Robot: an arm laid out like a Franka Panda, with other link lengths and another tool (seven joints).
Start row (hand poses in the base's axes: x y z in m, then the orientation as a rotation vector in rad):
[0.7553 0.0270 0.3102 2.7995 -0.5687 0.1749]
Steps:
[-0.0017 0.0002 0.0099 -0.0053 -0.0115 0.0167]
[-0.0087 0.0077 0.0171 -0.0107 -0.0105 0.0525]
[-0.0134 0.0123 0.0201 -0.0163 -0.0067 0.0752]
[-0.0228 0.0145 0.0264 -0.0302 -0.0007 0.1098]
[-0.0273 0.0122 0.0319 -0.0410 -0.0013 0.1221]
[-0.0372 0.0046 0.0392 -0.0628 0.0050 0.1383]
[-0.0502 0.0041 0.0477 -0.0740 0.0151 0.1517]
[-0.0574 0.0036 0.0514 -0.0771 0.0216 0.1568]
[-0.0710 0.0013 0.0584 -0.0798 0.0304 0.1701]
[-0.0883 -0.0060 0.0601 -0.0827 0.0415 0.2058]
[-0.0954 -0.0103 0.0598 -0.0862 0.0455 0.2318]
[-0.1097 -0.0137 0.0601 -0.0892 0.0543 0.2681]
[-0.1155 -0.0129 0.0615 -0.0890 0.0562 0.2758]
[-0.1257 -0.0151 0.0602 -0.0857 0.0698 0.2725]
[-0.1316 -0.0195 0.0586 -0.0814 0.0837 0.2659]
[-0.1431 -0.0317 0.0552 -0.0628 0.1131 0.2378]
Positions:
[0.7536 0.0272 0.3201 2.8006 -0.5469 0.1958]
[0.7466 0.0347 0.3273 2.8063 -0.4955 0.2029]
[0.7419 0.0393 0.3303 2.8072 -0.4617 0.2034]
[0.7325 0.0415 0.3366 2.8027 -0.4091 0.2050]
[0.7280 0.0392 0.3421 2.7953 -0.3900 0.2107]
[0.7181 0.0316 0.3494 2.7775 -0.3618 0.2100]
[0.7051 0.0311 0.3579 2.7689 -0.3389 0.2011]
[0.6979 0.0306 0.3616 2.7666 -0.3299 0.1937]
[0.6843 0.0283 0.3686 2.7662 -0.3091 0.1848]
[0.6670 0.0210 0.3703 2.7697 -0.2568 0.1770]
[0.6599 0.0167 0.3700 2.7707 -0.2193 0.1772]
[0.6456 0.0133 0.3703 2.7730 -0.1665 0.1727]
[0.6398 0.0141 0.3717 2.7741 -0.1555 0.1714]
[0.6296 0.0119 0.3704 2.7755 -0.1576 0.1513]
[0.6237 0.0075 0.3688 2.7771 -0.1644 0.1300]
[0.6122 -0.0047 0.3654 2.7870 -0.1998 0.0795]

